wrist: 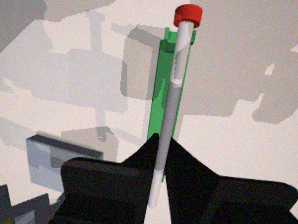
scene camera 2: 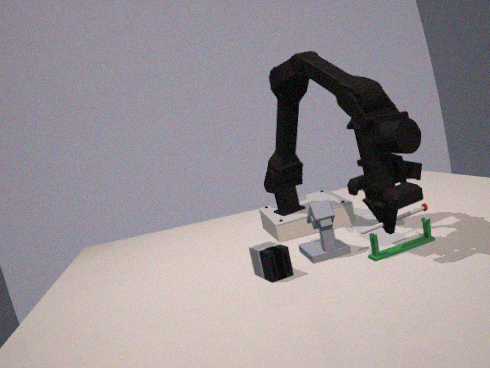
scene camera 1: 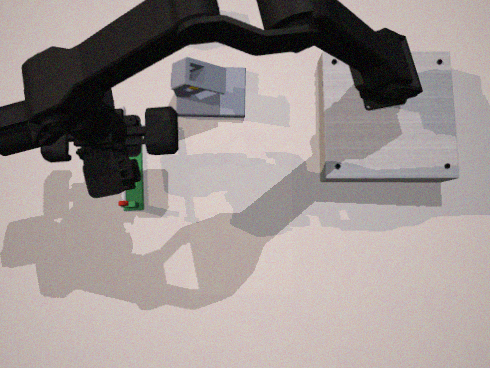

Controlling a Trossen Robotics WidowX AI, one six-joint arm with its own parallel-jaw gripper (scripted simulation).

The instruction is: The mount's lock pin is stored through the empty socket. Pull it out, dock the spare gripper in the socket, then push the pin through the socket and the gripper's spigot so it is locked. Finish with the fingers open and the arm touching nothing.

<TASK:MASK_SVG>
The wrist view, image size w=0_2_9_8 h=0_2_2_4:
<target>my gripper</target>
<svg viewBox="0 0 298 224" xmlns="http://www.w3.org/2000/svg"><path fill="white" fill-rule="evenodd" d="M171 137L164 168L171 224L298 224L298 219L290 212L291 208L298 201L298 190L294 186L280 181L236 178L215 174L214 171L201 163ZM159 134L154 133L133 155L122 163L86 157L72 158L63 163L60 174L66 199L54 214L53 219L49 220L48 224L144 224L157 158Z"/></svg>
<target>lock pin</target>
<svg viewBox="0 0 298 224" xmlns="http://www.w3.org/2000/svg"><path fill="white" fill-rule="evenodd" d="M195 4L184 4L175 9L173 25L178 28L177 40L148 206L152 209L157 205L193 29L200 27L203 9Z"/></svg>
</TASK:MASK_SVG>
